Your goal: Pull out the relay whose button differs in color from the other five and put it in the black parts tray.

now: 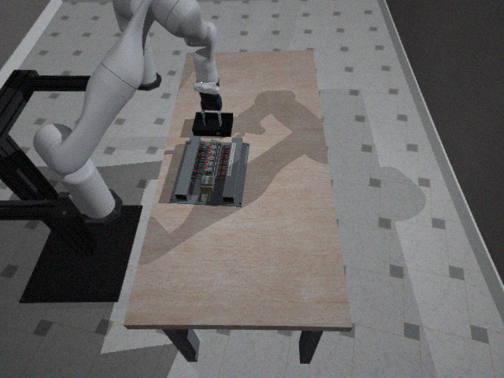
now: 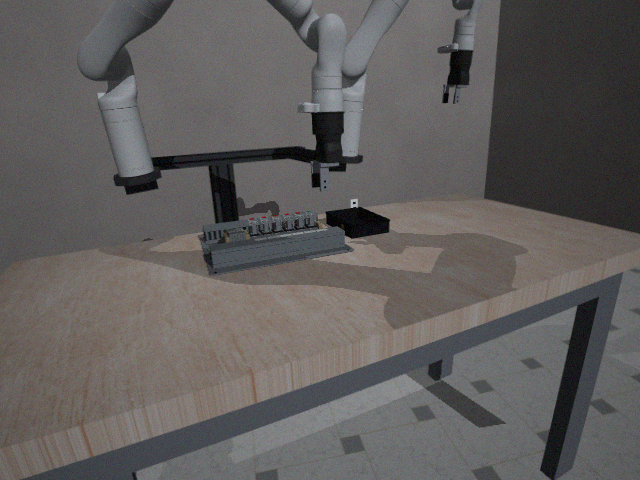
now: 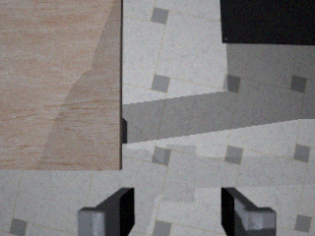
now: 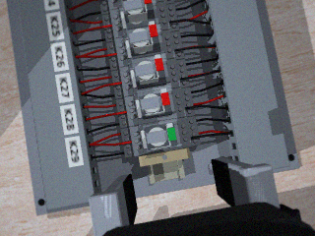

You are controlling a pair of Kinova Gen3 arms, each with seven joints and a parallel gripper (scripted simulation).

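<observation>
My right hand is 3 cm to the left of the green-button relay and 9 cm above it. Round my right hand: black parts tray 2 cm behind, 11 cm to the left, 12 cm below; then grey relay panel 1 cm behind, 14 cm to the right, 12 cm below.
</observation>
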